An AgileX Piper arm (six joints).
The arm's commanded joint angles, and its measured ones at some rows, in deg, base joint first. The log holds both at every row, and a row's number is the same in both.
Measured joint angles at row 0:
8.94, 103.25, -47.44, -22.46, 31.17, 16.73
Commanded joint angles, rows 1 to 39:
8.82, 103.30, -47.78, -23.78, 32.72, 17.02
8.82, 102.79, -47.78, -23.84, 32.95, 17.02
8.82, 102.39, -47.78, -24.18, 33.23, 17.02
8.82, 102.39, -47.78, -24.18, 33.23, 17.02
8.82, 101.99, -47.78, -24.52, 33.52, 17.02
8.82, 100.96, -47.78, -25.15, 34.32, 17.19
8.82, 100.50, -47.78, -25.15, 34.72, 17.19
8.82, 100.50, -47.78, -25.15, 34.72, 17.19
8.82, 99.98, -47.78, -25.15, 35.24, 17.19
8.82, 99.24, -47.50, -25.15, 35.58, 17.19
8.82, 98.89, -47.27, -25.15, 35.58, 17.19
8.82, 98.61, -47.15, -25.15, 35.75, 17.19
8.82, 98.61, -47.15, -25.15, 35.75, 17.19
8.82, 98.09, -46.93, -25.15, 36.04, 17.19
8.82, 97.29, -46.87, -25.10, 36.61, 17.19
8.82, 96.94, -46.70, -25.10, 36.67, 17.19
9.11, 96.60, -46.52, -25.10, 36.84, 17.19
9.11, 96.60, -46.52, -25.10, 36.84, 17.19
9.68, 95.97, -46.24, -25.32, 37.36, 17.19
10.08, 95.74, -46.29, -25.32, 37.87, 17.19
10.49, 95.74, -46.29, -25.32, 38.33, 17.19
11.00, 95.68, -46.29, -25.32, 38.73, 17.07
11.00, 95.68, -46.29, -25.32, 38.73, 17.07
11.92, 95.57, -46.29, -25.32, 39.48, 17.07
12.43, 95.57, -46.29, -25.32, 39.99, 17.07
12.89, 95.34, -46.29, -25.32, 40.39, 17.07
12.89, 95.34, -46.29, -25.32, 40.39, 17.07
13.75, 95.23, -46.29, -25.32, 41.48, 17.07
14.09, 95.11, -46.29, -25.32, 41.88, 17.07
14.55, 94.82, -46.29, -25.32, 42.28, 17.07
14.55, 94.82, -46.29, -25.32, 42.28, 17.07
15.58, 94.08, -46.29, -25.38, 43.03, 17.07
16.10, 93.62, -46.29, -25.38, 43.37, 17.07
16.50, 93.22, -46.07, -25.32, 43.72, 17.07
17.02, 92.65, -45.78, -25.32, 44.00, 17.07
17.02, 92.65, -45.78, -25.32, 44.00, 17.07
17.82, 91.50, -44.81, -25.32, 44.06, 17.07
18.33, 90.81, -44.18, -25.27, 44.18, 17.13
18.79, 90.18, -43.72, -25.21, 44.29, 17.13
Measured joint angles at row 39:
17.65, 92.25, -45.15, -24.01, 42.86, 16.79
